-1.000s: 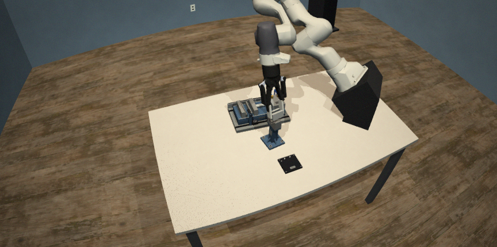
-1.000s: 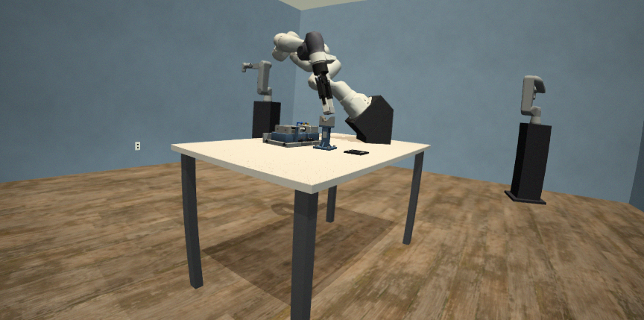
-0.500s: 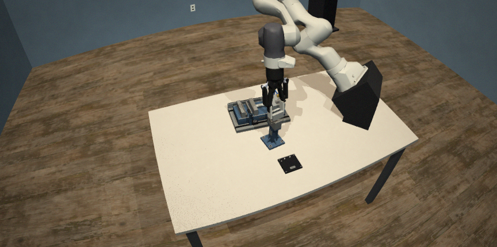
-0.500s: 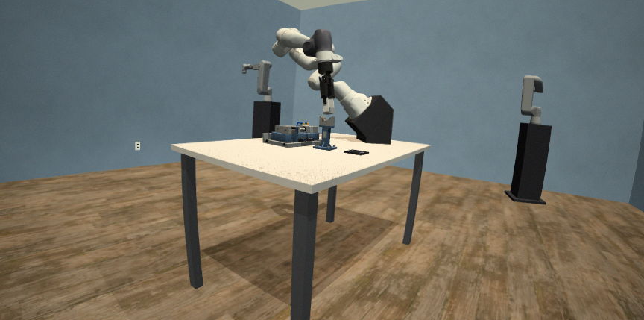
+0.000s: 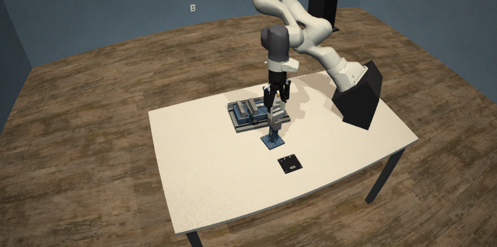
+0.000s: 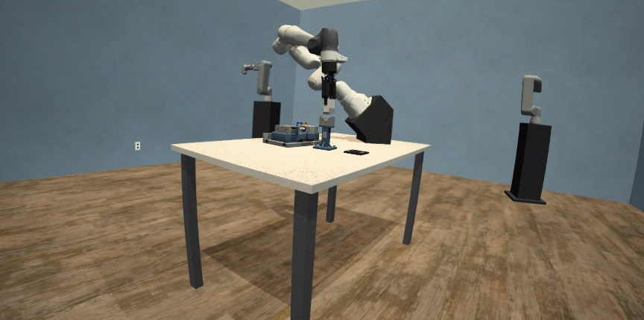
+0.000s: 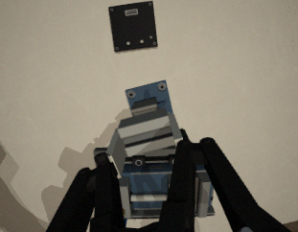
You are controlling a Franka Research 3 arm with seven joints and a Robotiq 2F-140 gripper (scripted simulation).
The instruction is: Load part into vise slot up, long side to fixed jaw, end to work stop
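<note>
Right now the part is 2 cm below my hand. The rest, counted from my hand: black infeed plate 21 cm below, 16 cm to the left, 2 cm ahead; then vise 19 cm to the right, 17 cm below, 5 cm behind; then air cylinder 16 cm to the right, 14 cm behind, 13 cm below.
</note>
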